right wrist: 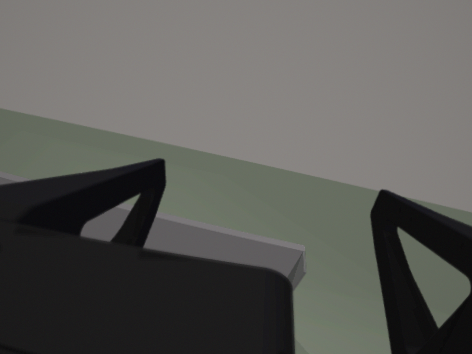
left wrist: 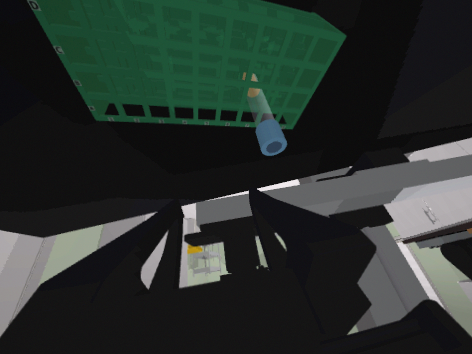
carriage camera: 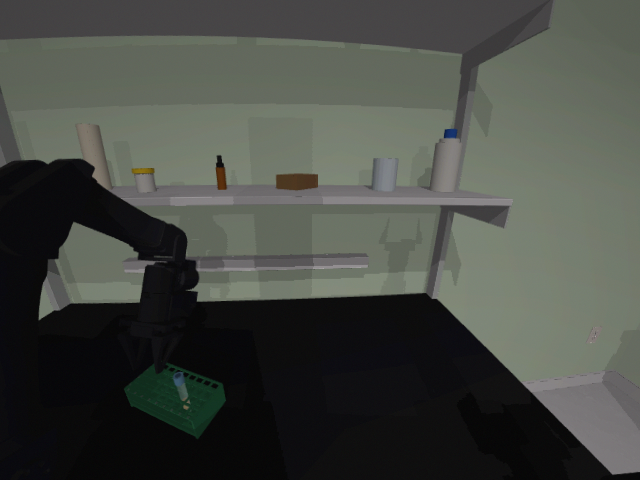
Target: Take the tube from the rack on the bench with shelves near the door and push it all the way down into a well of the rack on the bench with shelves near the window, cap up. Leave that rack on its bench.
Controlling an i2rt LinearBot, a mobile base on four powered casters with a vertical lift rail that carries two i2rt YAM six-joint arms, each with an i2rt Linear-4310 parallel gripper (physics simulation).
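Frame: origin at the left arm's base, x right, y up, z back, level; millimetres.
Seen in the pictures: left gripper, fingertip midpoint: (left wrist: 215,199) (carriage camera: 147,370); right gripper, fingertip midpoint: (right wrist: 270,186); left arm's base, link origin: (left wrist: 237,230).
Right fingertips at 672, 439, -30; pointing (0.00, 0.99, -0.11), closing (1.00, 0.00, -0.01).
Offsets run from my right fingertips to a thing's middle, as dx, dy, dz. "pt": to the spot under its first point. Level surfaces: height alone.
A tube {-631, -485, -218} (carriage camera: 180,387) (left wrist: 262,111) with a blue cap stands cap up in a well of a green rack {-670, -520, -239} (carriage camera: 160,414) (left wrist: 85,62) on the dark bench top. Most of the tube shows above the rack's top. My left gripper (carriage camera: 146,367) (left wrist: 215,199) is partly open and empty. In the carriage view its fingertips are near the rack's far left edge, to the left of the tube; in the left wrist view a gap separates them from the blue cap. My right gripper (right wrist: 270,186) is wide open and empty, with wall and ceiling beyond it. A second rack does not show.
A shelf (carriage camera: 341,200) crosses above the bench {dy -549} (carriage camera: 361,351). It holds a beige cylinder {pt -987, +4, -508} (carriage camera: 95,155), a yellow-lidded jar {pt -805, -62, -458} (carriage camera: 145,180), an amber bottle {pt -630, -58, -525} (carriage camera: 221,177), a brown box {pt -424, -68, -533} (carriage camera: 296,181), a grey cylinder {pt -180, -45, -561} (carriage camera: 384,174) and a blue-capped bottle {pt +2, -15, -591} (carriage camera: 445,165). A rail (carriage camera: 289,262) runs below.
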